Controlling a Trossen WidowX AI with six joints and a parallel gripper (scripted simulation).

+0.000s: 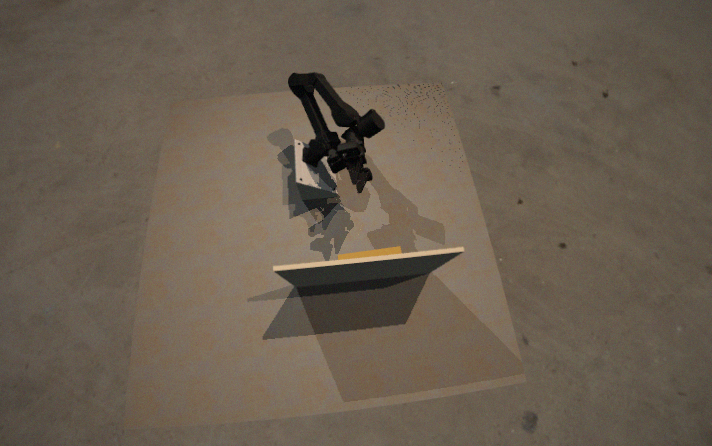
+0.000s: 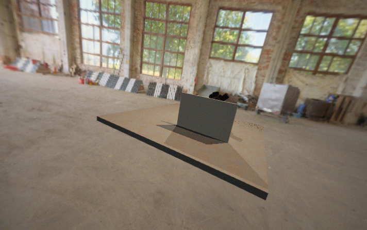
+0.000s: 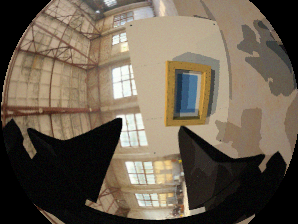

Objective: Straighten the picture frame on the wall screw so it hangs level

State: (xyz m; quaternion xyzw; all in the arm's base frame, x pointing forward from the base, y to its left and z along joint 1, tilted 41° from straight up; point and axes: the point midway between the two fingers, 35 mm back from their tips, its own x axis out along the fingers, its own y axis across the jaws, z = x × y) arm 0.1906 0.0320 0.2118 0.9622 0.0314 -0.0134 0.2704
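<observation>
Right now my gripper tip is 200 mm short of the picture frame, 40 mm to the right of it and 90 mm above it. Also, from my gripper tip: wall panel: 210 mm ahead, 30 mm to the left, 100 mm below.
</observation>
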